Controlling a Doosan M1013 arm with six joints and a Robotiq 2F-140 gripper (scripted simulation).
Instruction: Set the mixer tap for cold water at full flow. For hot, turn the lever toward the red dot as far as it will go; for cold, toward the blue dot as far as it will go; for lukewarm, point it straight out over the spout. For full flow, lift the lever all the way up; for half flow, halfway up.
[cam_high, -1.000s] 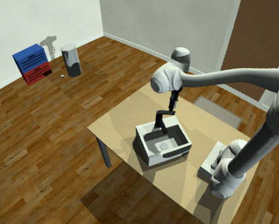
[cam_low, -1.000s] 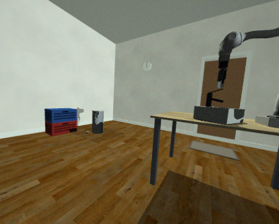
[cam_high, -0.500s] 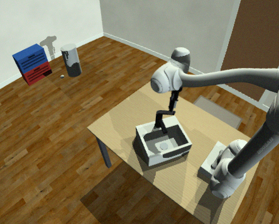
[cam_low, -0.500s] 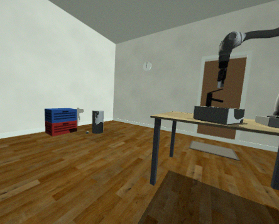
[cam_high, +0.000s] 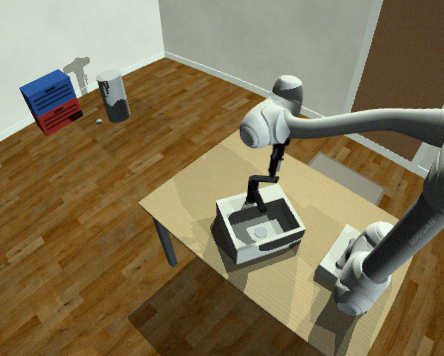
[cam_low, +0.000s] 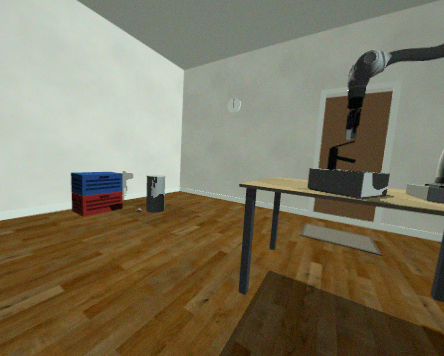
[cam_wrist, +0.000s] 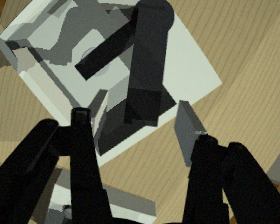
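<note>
The lever is 6 cm below my hand, 3 cm ahead of it and 1 cm to the left of it. From my hand the other things lie so: white sink basin 31 cm below, 8 cm to the left, 2 cm behind.
</note>
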